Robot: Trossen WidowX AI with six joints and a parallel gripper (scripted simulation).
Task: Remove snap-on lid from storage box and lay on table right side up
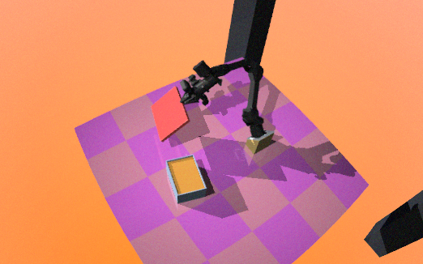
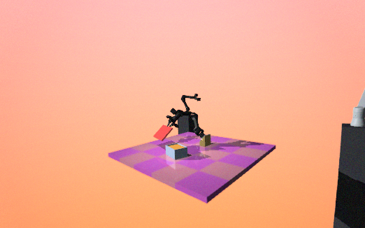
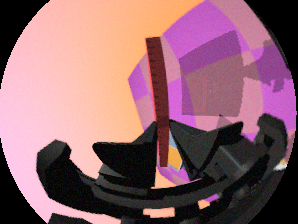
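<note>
The red lid is 60 mm ahead of my gripper tip, 20 mm to the right of it and 50 mm below it. Also, from my gripper tip: storage box (150 mm ahead, 270 mm to the left, 190 mm below).
</note>
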